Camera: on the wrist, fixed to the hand. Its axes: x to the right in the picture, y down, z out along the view.
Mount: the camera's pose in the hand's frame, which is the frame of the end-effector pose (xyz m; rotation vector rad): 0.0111 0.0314 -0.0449 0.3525 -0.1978 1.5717
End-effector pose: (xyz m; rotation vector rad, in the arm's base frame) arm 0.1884 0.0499 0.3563 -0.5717 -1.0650 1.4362
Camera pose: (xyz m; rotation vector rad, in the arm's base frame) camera 0.2085 0.0765 0.3114 1.0584 0.3010 -2.8817
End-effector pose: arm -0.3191 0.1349 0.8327 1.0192 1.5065 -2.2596
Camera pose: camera -0.2914 0.1626 0.7928 1.2731 -0.0518 -1.2897
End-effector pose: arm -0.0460 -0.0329 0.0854 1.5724 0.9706 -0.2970
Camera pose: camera -0.0311 0.0142 0.1117 2.1000 -0.6497 0.5072
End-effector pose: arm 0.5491 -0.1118 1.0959 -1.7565 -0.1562 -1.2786
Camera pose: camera 0.5413 -0.1665 1.0874 -1.0967 0.7216 0.0871
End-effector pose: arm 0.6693 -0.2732 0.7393 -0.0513 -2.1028 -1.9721
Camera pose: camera 0.6722 -0.3166 0.7744 -1.3516 -1.4576 -0.6302
